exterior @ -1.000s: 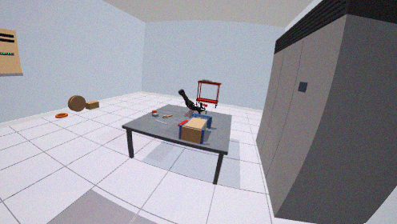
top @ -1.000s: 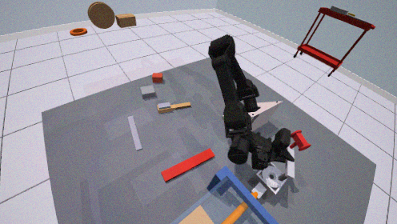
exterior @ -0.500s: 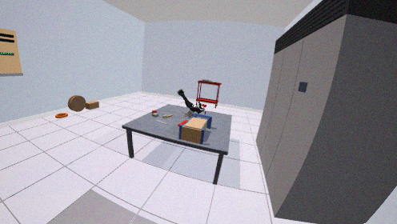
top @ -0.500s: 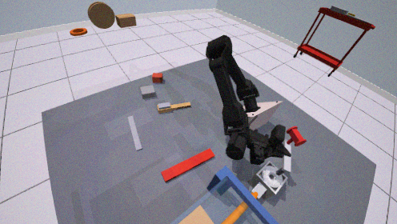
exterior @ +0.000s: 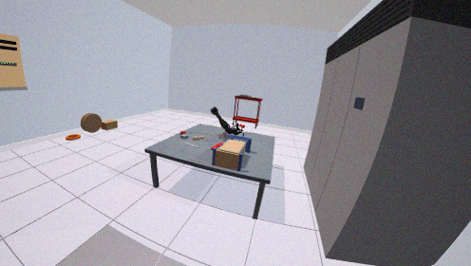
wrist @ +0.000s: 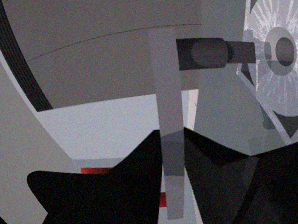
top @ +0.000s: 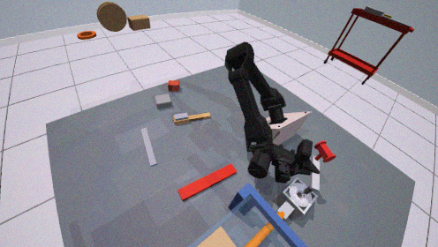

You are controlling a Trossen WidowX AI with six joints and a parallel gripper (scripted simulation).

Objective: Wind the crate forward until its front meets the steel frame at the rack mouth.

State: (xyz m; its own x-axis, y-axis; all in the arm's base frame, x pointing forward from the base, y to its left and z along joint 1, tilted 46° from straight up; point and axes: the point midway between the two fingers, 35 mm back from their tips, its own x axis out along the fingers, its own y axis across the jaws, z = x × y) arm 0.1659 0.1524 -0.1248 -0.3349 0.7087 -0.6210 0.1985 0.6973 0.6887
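Right now the red knob is 4 cm behind my gripper tip, 3 cm to the right of it and 4 cm above it. Round my gripper tip: hand winch (4 cm ahead, 13 cm below); winch handle (1 cm behind, 1 cm to the right, 1 cm above); blue frame (21 cm ahead, 1 cm to the right, 6 cm below).
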